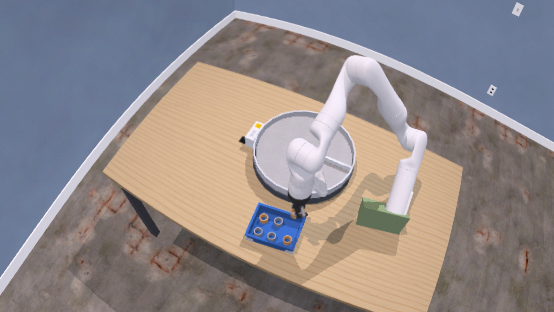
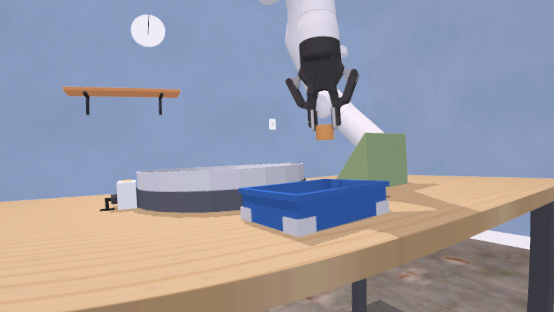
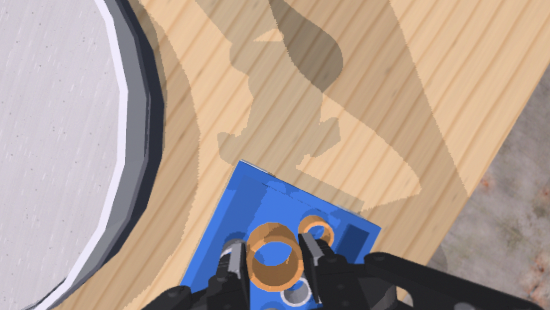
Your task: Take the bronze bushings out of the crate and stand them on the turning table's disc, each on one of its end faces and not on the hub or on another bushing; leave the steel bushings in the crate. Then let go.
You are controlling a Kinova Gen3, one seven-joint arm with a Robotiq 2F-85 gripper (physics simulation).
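Places are measured from the arm's base along level axes (x ahead, y left, z up), in centimetres.
Where they show: gripper, between the fingertips: (image 1: 296,212) (image 2: 324,130) (image 3: 273,254); arm's base, origin of its link: (image 1: 395,211) (image 2: 382,151).
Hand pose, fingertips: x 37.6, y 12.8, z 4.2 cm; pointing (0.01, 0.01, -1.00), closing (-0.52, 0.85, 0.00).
Note:
Things, the pixels of their top centre, and the offset from my fingertips. "spot": a spot on its surface instead.
- blue crate, centre of its top: (image 3: 268,286) (image 2: 313,184) (image 1: 275,226) dx +6.3, dy +3.0, dz -9.0 cm
- second steel bushing, centre of its top: (image 1: 258,230) dx +12.0, dy +6.2, dz -11.0 cm
- third steel bushing, centre of its top: (image 3: 296,291) (image 1: 271,235) dx +6.7, dy +6.4, dz -11.0 cm
- turning table's disc, centre of its top: (image 1: 305,150) dx +4.7, dy -32.6, dz -7.9 cm
- light bar, a spot on its surface: (image 1: 337,163) spot: dx -9.4, dy -29.8, dz -6.8 cm
- white box with a yellow top, a spot on its surface: (image 2: 126,195) spot: dx +28.6, dy -31.6, dz -11.0 cm
My gripper (image 1: 298,214) (image 2: 324,123) (image 3: 273,254) is shut on a bronze bushing (image 2: 325,133) (image 3: 276,276), holding it upright above the blue crate (image 1: 252,220) (image 2: 340,206) (image 3: 220,210). In the crate, one bronze bushing (image 1: 263,221) stands near the left corner and another bronze bushing (image 1: 287,243) (image 3: 309,222) at the front right. Three steel bushings stand there too: one steel bushing (image 1: 278,224), a second steel bushing (image 1: 258,234) and a third steel bushing (image 1: 271,239). The turning table's disc (image 1: 280,145) (image 3: 50,125) shows no bushing in its visible part; the arm hides its hub.
A raised rim (image 1: 256,160) (image 2: 215,181) (image 3: 123,125) surrounds the disc, beside the crate. A light bar (image 1: 337,163) lies across part of the disc. A white box with a yellow top (image 1: 254,131) (image 2: 126,195) adjoins the turning table. A green block (image 1: 382,217) (image 2: 386,160) stands by the arm's base.

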